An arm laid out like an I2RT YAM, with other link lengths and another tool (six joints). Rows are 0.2 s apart.
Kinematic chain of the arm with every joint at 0, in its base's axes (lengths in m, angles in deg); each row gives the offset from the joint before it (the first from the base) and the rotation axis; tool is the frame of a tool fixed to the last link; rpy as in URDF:
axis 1: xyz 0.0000 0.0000 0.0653 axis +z
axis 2: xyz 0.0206 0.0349 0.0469 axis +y
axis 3: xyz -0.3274 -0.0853 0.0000 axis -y
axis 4: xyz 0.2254 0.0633 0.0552 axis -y
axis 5: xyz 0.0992 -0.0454 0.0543 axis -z
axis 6: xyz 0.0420 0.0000 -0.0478 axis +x
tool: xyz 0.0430 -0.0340 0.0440 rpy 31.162 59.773 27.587
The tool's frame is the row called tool.
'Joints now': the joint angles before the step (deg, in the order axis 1, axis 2, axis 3, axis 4, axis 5, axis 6). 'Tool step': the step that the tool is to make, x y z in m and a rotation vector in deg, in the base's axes. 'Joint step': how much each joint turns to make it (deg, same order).
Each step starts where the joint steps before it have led.
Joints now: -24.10 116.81 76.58 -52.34 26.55 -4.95
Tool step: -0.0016 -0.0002 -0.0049 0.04 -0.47 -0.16
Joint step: -0.15 0.04 -1.31 1.76 -0.23 0.00
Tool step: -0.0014 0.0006 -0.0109 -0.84 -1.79 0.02
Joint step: 0.00 0.00 -3.59 5.58 0.03 -0.02
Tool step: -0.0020 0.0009 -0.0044 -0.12 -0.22 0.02
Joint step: 0.00 0.00 -1.36 1.62 0.02 -0.02
